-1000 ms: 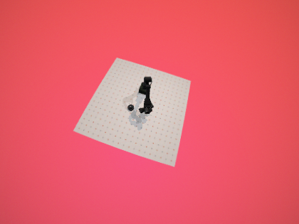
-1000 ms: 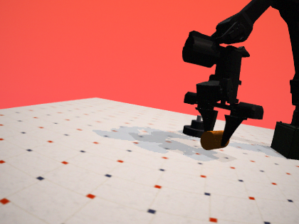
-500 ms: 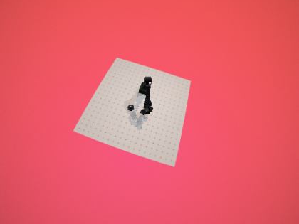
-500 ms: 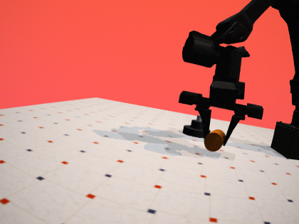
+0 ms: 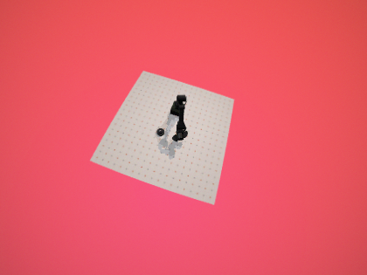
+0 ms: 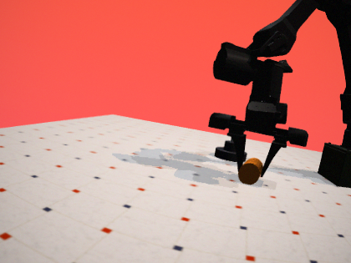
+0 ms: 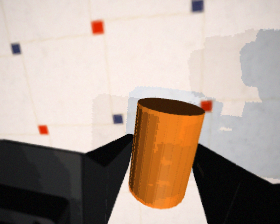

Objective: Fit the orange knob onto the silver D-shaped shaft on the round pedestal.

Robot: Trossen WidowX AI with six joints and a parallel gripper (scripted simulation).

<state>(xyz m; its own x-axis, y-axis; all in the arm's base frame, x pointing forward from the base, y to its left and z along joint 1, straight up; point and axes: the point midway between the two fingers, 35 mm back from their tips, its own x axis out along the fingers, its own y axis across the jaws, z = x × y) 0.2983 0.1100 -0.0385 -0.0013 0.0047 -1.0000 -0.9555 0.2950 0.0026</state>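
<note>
Right now the orange knob is 10 mm to the left of my gripper tip and 10 mm above it. From my gripper tip the other things lie so: black round pedestal 20 mm ahead, 200 mm to the right, 20 mm above.
</note>
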